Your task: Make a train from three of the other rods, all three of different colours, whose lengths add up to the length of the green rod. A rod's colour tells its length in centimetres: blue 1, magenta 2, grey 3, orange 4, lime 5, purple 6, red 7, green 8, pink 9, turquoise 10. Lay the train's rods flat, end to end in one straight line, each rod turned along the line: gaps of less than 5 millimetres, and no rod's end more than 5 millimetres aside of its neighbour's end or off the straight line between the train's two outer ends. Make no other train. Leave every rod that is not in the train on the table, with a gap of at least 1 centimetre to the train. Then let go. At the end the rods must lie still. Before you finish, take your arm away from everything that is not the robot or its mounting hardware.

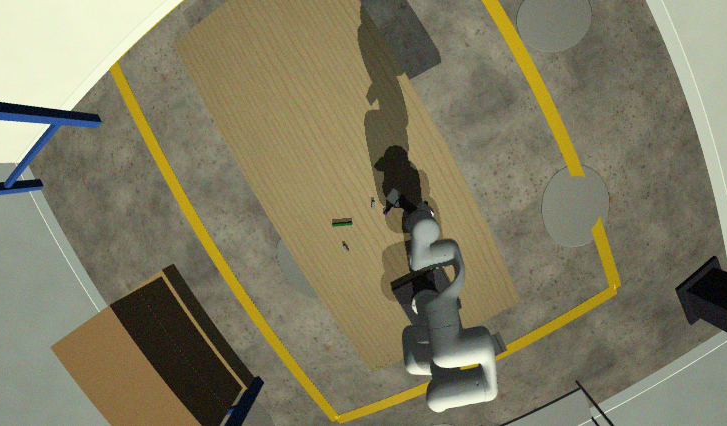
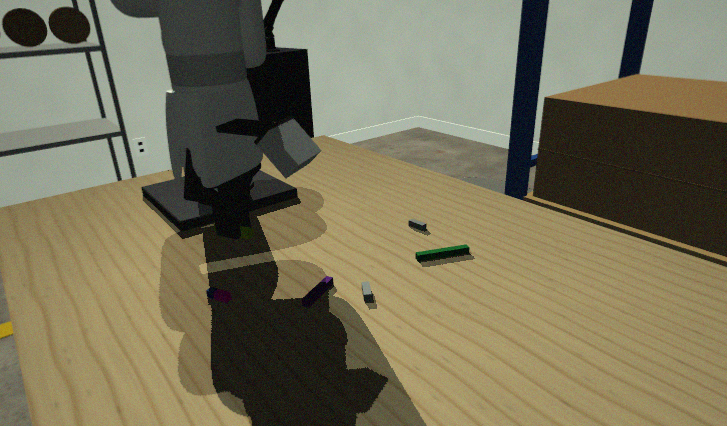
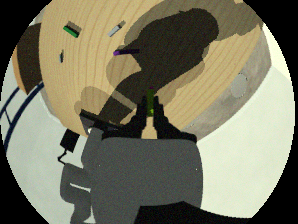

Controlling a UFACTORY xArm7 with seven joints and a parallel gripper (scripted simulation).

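Now: hand 120 mm above the magenta rod, 30 mm past it and 10 mm to the left of it. Round my hand: lime rod (20 mm below); purple rod (120 mm below, 80 mm to the left, 50 mm ahead); blue rod (120 mm below, 50 mm behind, 20 mm to the right).
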